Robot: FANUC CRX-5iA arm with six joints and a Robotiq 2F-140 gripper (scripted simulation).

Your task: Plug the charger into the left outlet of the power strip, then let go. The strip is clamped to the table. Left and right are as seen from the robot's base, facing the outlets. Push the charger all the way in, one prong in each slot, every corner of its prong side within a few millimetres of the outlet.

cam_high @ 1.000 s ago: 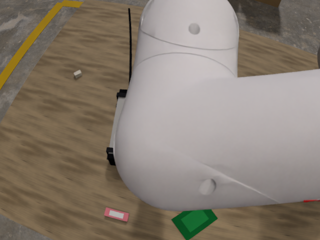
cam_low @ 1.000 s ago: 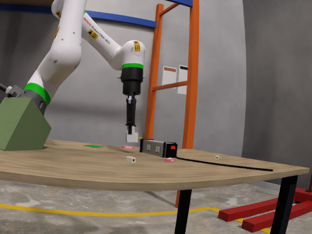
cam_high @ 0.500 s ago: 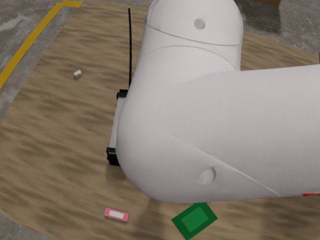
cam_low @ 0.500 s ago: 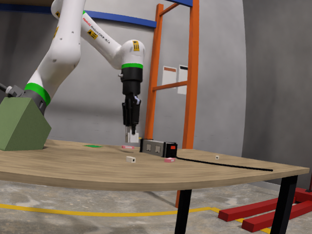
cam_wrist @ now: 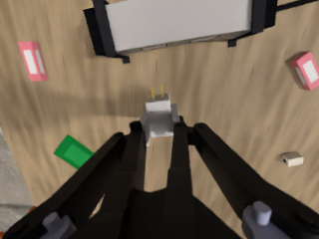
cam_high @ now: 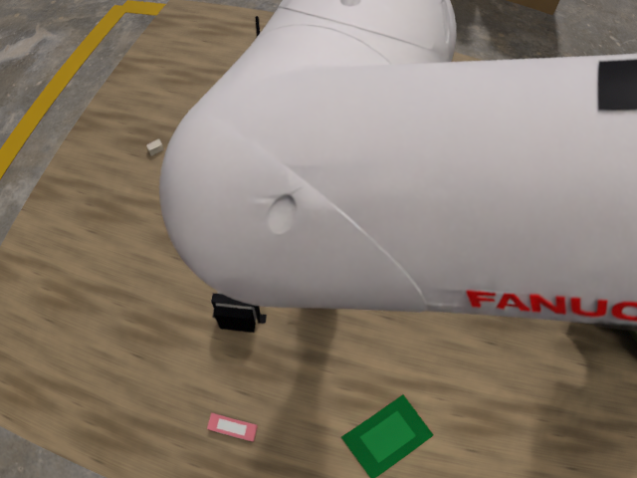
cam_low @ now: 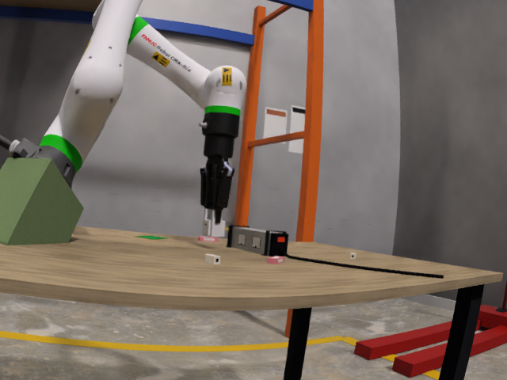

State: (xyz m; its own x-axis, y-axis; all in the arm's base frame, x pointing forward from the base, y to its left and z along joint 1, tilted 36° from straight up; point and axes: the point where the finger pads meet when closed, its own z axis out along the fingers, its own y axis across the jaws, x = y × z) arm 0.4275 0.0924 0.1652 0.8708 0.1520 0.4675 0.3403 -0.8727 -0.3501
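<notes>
My hand is 16 cm short of the red switch, 8 cm to the left of it and 2 cm above it. Also, from my hand: white charger (1 cm ahead, 1 cm below).
</notes>
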